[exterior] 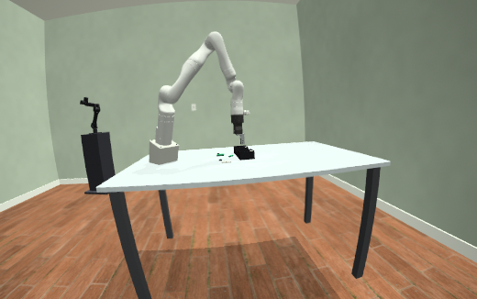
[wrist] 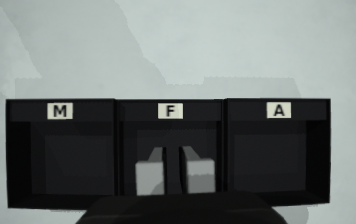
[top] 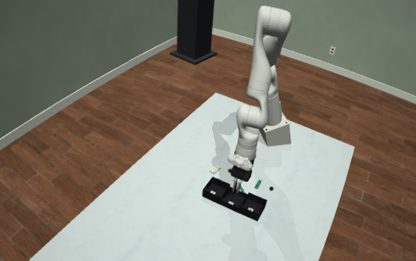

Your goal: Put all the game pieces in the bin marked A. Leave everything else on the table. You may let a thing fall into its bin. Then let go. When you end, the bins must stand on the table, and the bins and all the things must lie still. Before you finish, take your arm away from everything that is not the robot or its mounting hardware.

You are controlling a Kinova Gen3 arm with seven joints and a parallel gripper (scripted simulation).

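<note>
Right now my hand is 9 cm past the white domino, 17 cm to the left of it and 9 cm above it. Also, from my hand: black three-compartment bin: 7 cm below; then green item: 7 cm behind, 1 cm to the right, 9 cm below.
</note>
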